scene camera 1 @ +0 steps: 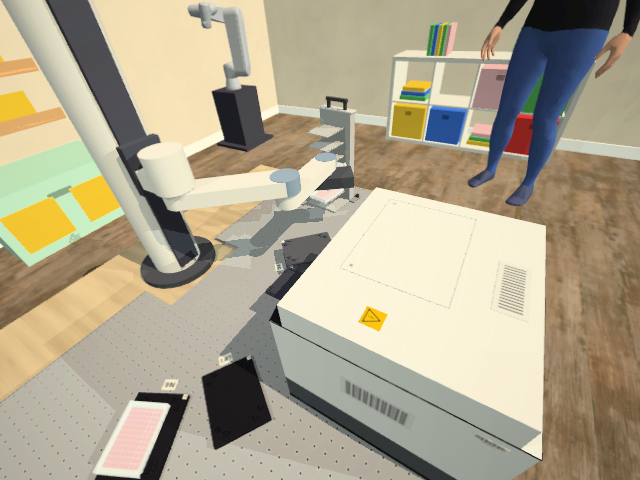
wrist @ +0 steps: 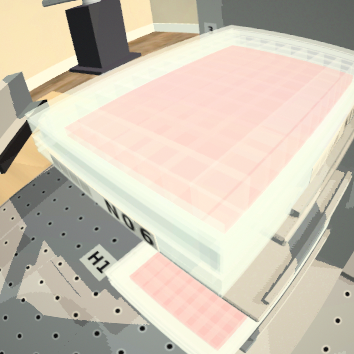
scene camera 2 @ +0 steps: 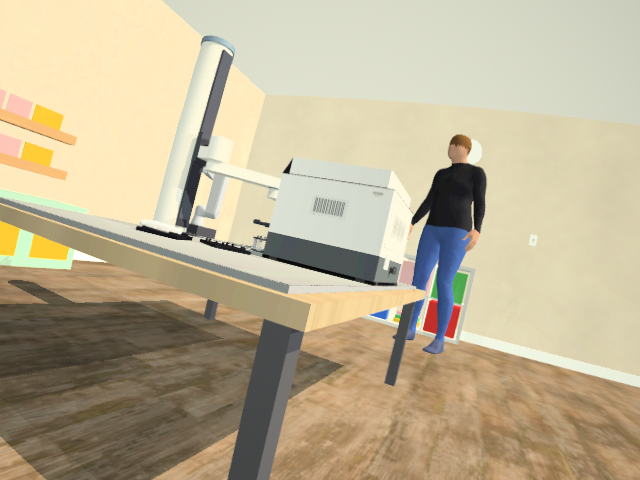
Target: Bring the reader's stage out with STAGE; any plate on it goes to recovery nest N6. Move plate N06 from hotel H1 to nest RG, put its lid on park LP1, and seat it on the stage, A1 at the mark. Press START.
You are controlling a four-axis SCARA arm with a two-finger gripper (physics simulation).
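Pixels of known places: gripper, fingertip midpoint: (wrist: pixel 208 63); arm's base, link origin: (scene camera 1: pixel 180 261).
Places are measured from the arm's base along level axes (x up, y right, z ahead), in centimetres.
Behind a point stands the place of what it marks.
Plate N06 (wrist: pixel 200 135) {z 31.1, x 18.1, y -50.6 cm}, clear-lidded with pink wells, lies in hotel H1 (scene camera 1: pixel 347 139) {z 36.4, x 28.2, y -60.5 cm} (wrist: pixel 300 15) {z 30.7, x 19.3, y -61.3 cm}, in the wrist view skewed to the camera. My gripper (scene camera 1: pixel 337 178) is open with nothing between its fingers, at the hotel; one finger shows left of N06 in the wrist view, the other is hidden. The reader (scene camera 1: pixel 413 248) {z 77.7, x 35.3, y -3.1 cm} (scene camera 2: pixel 330 217) {z 81.6, x 18.1, y 18.0 cm} is a white box. A dark flat part (scene camera 1: pixel 282 284) {z 47.9, x 13.2, y -0.1 cm} shows at its left edge; I cannot tell whether this is the stage. Nest N6 (scene camera 1: pixel 173 434) {z 45.2, x 2.4, y 36.8 cm} bears a pink-welled plate (scene camera 1: pixel 133 439) {z 40.0, x 4.4, y 41.5 cm}. START and the A1 mark do not show.
Another pink plate (scene camera 1: pixel 324 195) {z 30.7, x 7.5, y -51.1 cm} (wrist: pixel 187 300) {z 29.7, x 7.5, y -50.5 cm} lies low in the hotel, under N06. A bare black nest (scene camera 1: pixel 235 403) {z 52.2, x 2.3, y 25.8 cm} lies between N6 and the reader. Another black nest (scene camera 1: pixel 305 246) {z 40.9, x 7.3, y -20.9 cm} lies behind the reader's left corner. The arm's column (scene camera 1: pixel 103 129) {z 5.9, x 49.3, y 4.6 cm} (scene camera 2: pixel 186 134) {z 3.1, x 43.1, y 6.8 cm} stands at left.
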